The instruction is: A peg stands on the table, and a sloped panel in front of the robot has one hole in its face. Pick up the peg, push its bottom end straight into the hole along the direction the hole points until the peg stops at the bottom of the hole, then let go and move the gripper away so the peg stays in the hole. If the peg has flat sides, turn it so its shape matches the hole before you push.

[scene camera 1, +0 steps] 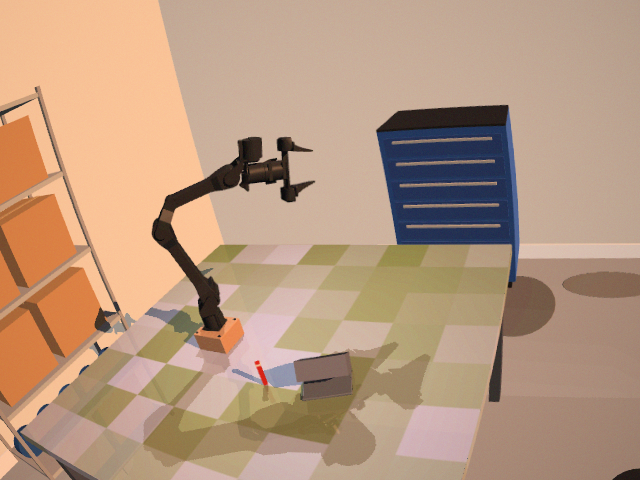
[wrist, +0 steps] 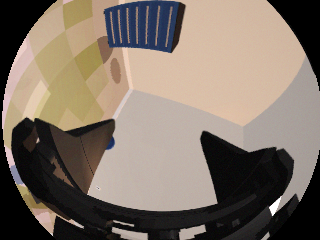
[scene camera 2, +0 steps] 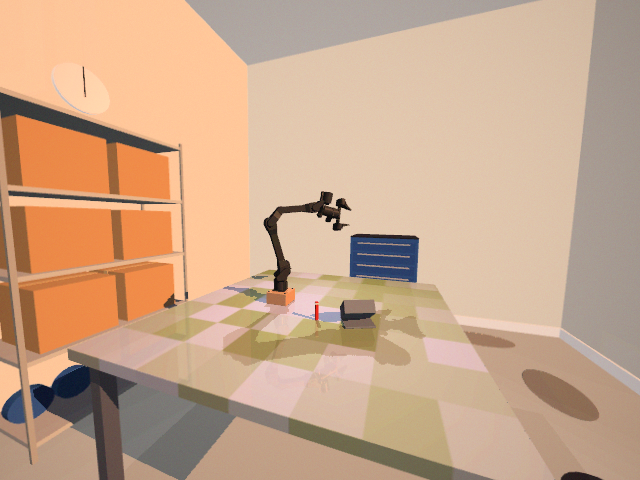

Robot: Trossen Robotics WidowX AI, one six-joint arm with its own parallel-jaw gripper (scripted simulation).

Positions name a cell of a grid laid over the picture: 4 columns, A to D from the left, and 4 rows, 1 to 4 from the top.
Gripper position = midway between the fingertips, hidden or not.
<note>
My gripper (scene camera 1: B2) is open and holds nothing. Further things: a grey sloped panel (scene camera 1: C4).
My gripper is seen too in the wrist view (wrist: B3).
</note>
